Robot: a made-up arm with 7 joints. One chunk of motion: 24 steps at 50 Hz.
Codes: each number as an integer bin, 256 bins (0 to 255) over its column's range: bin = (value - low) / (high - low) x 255, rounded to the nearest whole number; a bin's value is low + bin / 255 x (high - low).
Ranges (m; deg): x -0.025..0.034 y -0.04..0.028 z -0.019..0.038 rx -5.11..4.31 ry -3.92..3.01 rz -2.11..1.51
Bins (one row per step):
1: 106 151 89 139 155 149
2: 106 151 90 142 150 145
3: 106 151 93 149 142 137
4: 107 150 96 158 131 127
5: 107 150 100 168 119 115
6: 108 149 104 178 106 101
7: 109 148 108 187 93 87
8: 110 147 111 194 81 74
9: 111 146 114 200 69 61
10: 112 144 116 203 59 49
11: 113 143 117 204 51 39
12: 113 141 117 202 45 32
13: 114 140 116 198 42 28
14: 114 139 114 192 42 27
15: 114 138 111 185 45 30
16: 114 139 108 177 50 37
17: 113 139 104 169 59 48
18: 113 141 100 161 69 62
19: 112 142 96 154 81 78
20: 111 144 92 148 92 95
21: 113 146 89 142 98 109
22: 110 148 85 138 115 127
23: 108 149 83 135 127 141
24: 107 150 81 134 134 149
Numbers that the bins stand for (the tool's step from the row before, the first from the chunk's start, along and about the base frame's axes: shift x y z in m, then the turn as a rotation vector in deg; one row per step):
1: -0.00047 0.00027 0.00089 0.025 0.292 0.005
2: -0.00047 0.00027 0.00112 0.136 0.156 -0.052
3: -0.00047 0.00027 0.00179 0.394 -0.061 -0.165
4: -0.00024 0.00000 0.00246 0.727 -0.360 -0.307
5: -0.00024 0.00000 0.00335 1.096 -0.686 -0.477
6: -0.00001 -0.00027 0.00425 1.466 -1.039 -0.676
7: 0.00022 -0.00053 0.00514 1.798 -1.393 -0.875
8: 0.00045 -0.00080 0.00581 2.057 -1.719 -1.059
9: 0.00068 -0.00107 0.00648 2.278 -2.045 -1.244
10: 0.00091 -0.00160 0.00693 2.389 -2.317 -1.414
11: 0.00115 -0.00187 0.00715 2.426 -2.534 -1.556
12: 0.00115 -0.00240 0.00715 2.352 -2.697 -1.656
13: 0.00138 -0.00267 0.00693 2.204 -2.779 -1.713
14: 0.00138 -0.00293 0.00648 1.983 -2.779 -1.727
15: 0.00138 -0.00320 0.00581 1.724 -2.697 -1.684
16: 0.00138 -0.00293 0.00514 1.429 -2.561 -1.585
17: 0.00115 -0.00293 0.00425 1.133 -2.317 -1.429
18: 0.00115 -0.00240 0.00335 0.838 -2.045 -1.230
19: 0.00091 -0.00213 0.00246 0.579 -1.719 -1.003
20: 0.00068 -0.00160 0.00156 0.357 -1.420 -0.761
21: 0.00115 -0.00107 0.00089 0.136 -1.257 -0.563
22: 0.00045 -0.00053 0.00000 -0.012 -0.795 -0.307
23: -0.00001 -0.00027 -0.00045 -0.123 -0.469 -0.108
24: -0.00024 0.00000 -0.00089 -0.160 -0.278 0.005

